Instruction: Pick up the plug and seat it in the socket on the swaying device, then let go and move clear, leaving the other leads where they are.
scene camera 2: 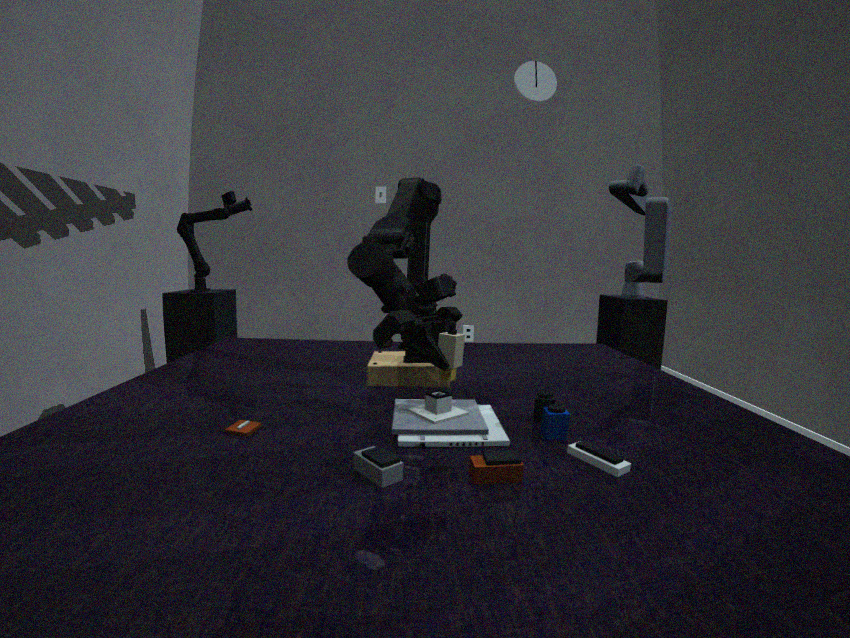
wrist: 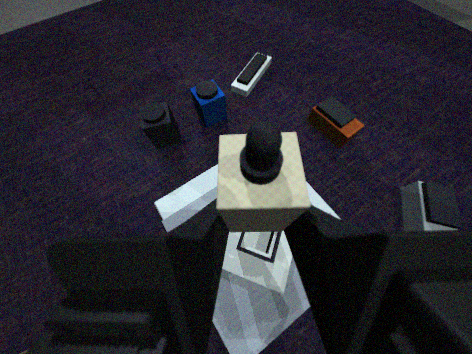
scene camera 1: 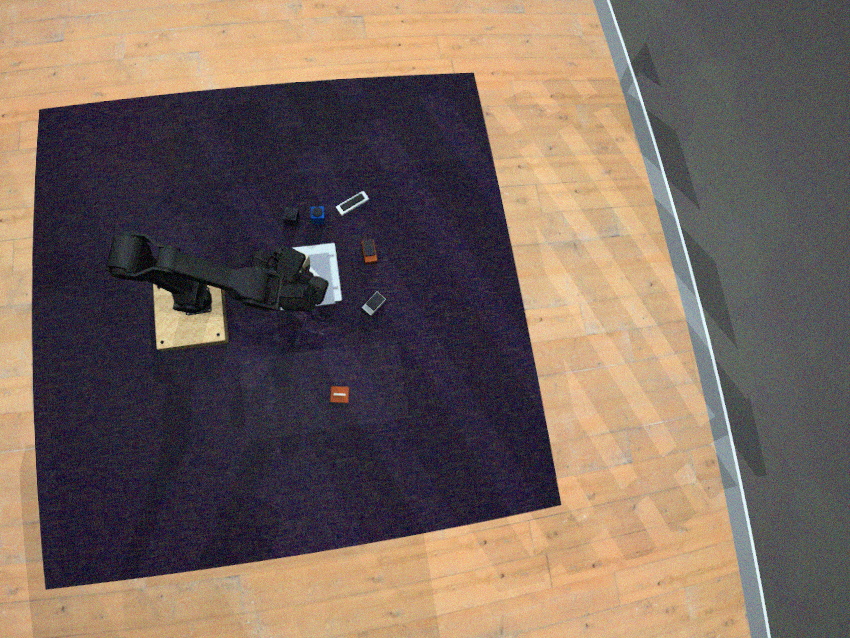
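Note:
My gripper is shut on the plug, a cream block with a round black pin on its far face. I hold it above the white device on the dark carpet. The socket, a dark-framed opening in a small raised block on the device, lies just below the plug and partly behind it in the wrist view. The plug is clear of the socket.
Other leads lie around the device: a black one, a blue one, a long white one, an orange one, a grey one. A flat orange piece lies apart.

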